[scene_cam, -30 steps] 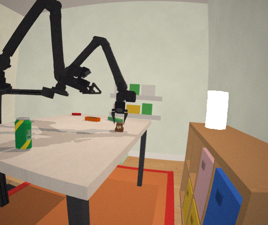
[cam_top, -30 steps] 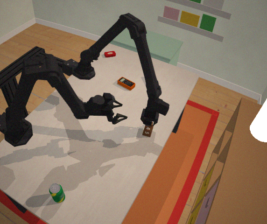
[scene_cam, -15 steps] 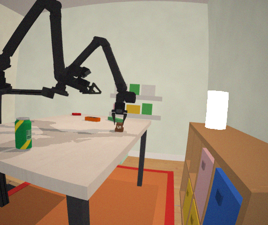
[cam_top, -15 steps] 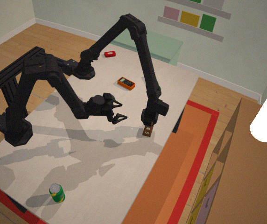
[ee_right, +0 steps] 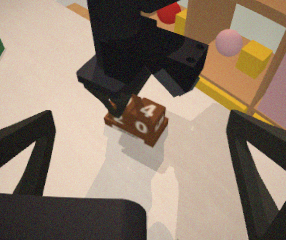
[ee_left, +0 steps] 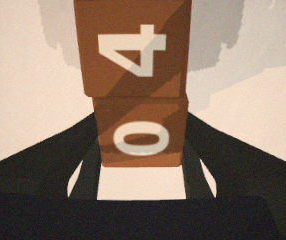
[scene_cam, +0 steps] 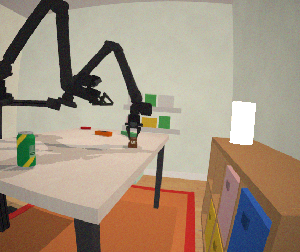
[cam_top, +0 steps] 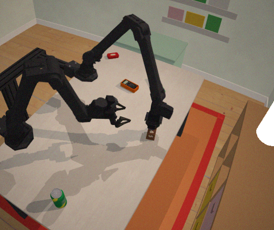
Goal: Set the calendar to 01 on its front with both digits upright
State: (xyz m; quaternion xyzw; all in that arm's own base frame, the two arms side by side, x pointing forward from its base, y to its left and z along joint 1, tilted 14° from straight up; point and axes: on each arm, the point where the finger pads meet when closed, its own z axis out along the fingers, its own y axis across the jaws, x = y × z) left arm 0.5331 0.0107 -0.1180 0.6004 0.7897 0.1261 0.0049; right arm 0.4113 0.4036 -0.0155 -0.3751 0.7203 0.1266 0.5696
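The brown tray is 10 mm ahead of my left hand, 20 mm to the right of it and 30 mm below it. The rest, counted from my left hand: red item: 650 mm behind, 580 mm to the left, 20 mm below; brown number cube: 10 mm below; orange multimeter: 320 mm behind, 290 mm to the left, 20 mm below.
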